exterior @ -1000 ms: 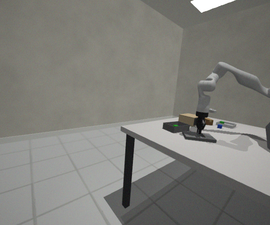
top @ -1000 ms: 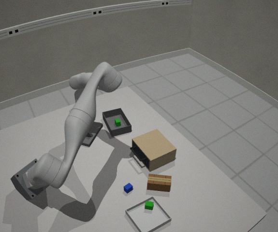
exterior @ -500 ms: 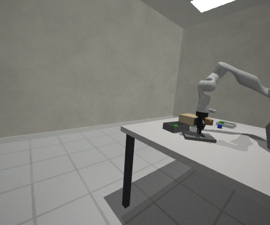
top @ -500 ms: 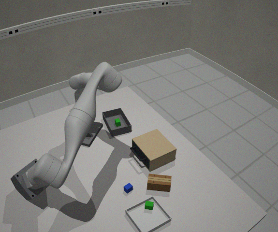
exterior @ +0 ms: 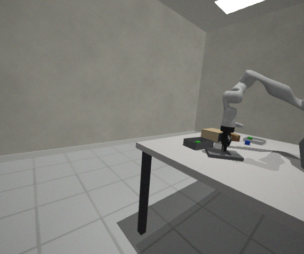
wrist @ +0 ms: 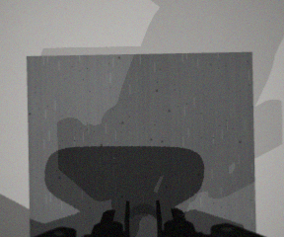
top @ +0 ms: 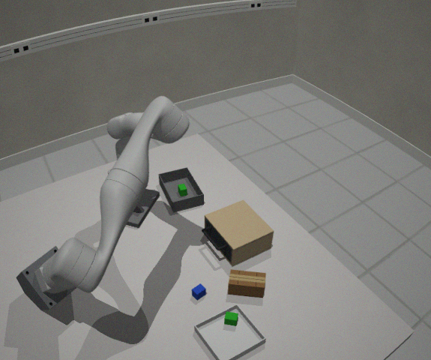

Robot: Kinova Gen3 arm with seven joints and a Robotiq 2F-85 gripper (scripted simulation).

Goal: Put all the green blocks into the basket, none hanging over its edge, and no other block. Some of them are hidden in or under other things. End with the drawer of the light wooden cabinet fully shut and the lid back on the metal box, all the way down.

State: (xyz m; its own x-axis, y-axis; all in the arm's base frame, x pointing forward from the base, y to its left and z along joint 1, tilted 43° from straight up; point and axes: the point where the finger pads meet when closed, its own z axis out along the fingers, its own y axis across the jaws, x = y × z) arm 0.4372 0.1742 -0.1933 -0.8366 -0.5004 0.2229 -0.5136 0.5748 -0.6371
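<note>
Now: the knobbed lid 3 cm below my hand. The rest, counted from my hand: blue block: 46 cm to the right, 7 cm behind, 3 cm below; light wooden cabinet: 37 cm to the right, 17 cm ahead; darker brown wooden box: 54 cm to the right, 6 cm ahead, 1 cm below.
</note>
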